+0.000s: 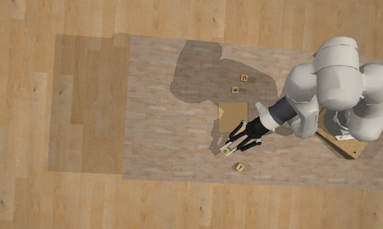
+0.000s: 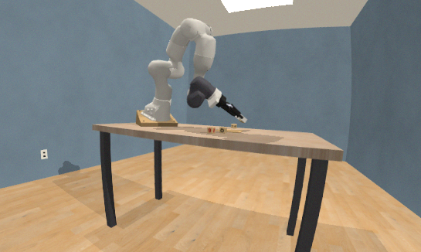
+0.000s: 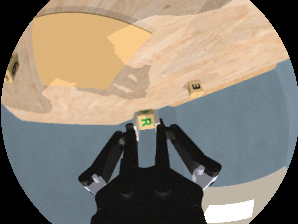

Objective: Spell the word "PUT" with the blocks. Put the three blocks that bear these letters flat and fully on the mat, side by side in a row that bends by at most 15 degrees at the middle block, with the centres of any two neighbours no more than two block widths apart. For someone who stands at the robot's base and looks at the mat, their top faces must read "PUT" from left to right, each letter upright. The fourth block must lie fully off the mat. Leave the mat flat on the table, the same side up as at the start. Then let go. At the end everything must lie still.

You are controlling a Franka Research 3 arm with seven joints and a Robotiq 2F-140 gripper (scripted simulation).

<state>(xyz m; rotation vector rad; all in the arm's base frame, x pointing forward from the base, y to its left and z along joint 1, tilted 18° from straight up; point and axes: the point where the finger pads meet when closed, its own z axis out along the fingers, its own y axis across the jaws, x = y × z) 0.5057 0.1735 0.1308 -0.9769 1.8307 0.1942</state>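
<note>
Right now my hand is 7 cm past the T block, 10 cm to the right of it and 6 cm above it. The rest, counted from my hand: green P block: 1 cm ahead, 1 cm to the left, 1 cm below; block marked 6: 3 cm behind, 26 cm to the right, 6 cm below; tan mat: 3 cm behind, 14 cm to the right, 7 cm below.
</note>
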